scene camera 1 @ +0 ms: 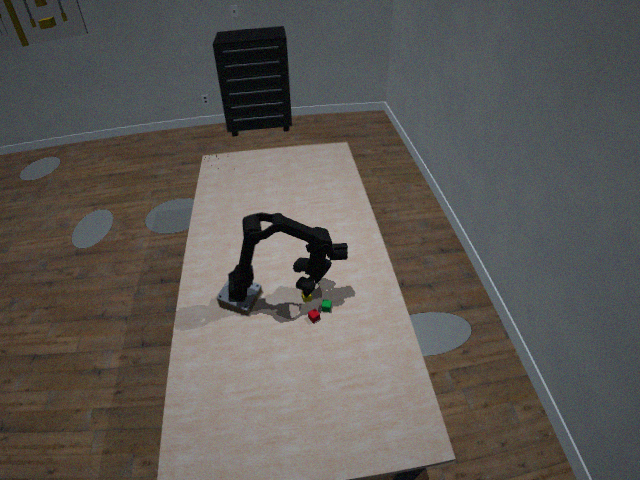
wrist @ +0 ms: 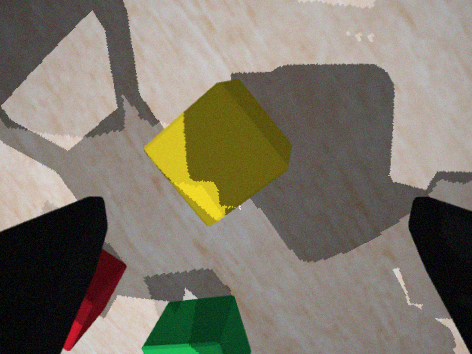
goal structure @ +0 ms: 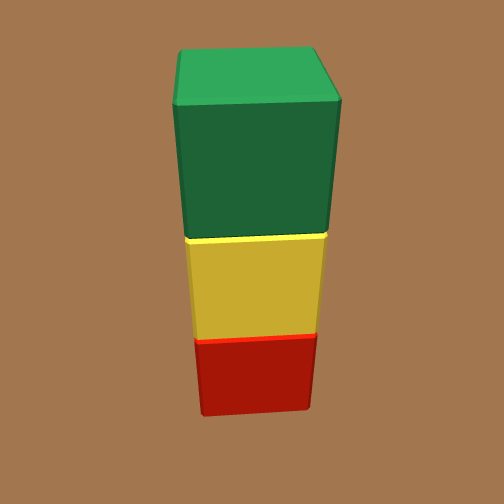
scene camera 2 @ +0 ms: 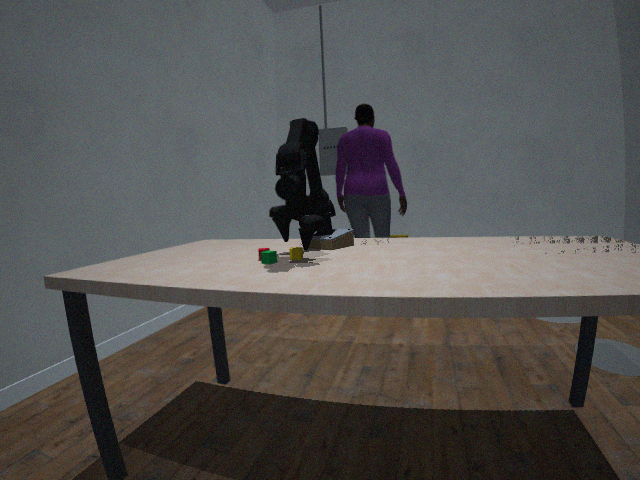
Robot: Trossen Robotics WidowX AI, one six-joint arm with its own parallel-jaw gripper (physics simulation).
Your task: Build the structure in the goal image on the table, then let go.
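Frame: origin at the arm's base, x left, y back, z up, level; metres.
Seen in the pictures: gripper, fingertip midpoint: (wrist: 261,212) (scene camera 2: 295,245); arm's base at its link origin: (scene camera 1: 237,294) (scene camera 2: 325,233).
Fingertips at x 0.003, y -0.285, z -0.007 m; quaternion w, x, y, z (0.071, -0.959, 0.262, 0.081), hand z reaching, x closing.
Pixels of each thing's top centre, then the offset from my fingertips to it. Level surfaces: height alone.
- yellow cube at its top centre: (wrist: 212,159) (scene camera 2: 296,247) (scene camera 1: 306,293) dx -0.008, dy +0.019, dz -0.009 m
- green cube at its top centre: (scene camera 2: 268,251) (scene camera 1: 326,303) dx -0.062, dy -0.053, dz -0.009 m
- red cube at its top centre: (wrist: 46,308) (scene camera 1: 313,313) dx -0.103, dy -0.003, dz -0.009 m
- table at its surface level: dz -0.042 m
A yellow cube (scene camera 1: 307,297) (scene camera 2: 295,253) (wrist: 225,145) sits on the table, partly hidden by a finger in scene camera 1. In the wrist view it is turned about 45 degrees to the finger line. A green cube (scene camera 1: 326,305) (scene camera 2: 268,257) (wrist: 210,320) and a red cube (scene camera 1: 314,315) (scene camera 2: 261,253) (wrist: 102,280) stand on the table near it, apart from each other. In the wrist view the left finger hides part of the red cube. My gripper (scene camera 2: 296,245) (wrist: 261,212) is open and empty, pointing down just above the yellow cube.
The arm's base (scene camera 1: 239,298) (scene camera 2: 336,239) stands on the table (scene camera 1: 305,403) (scene camera 2: 413,273). A dark drawer cabinet (scene camera 1: 255,82) stands against the wall beyond the table. A person in a purple top (scene camera 2: 364,160) stands behind the table in scene camera 2.
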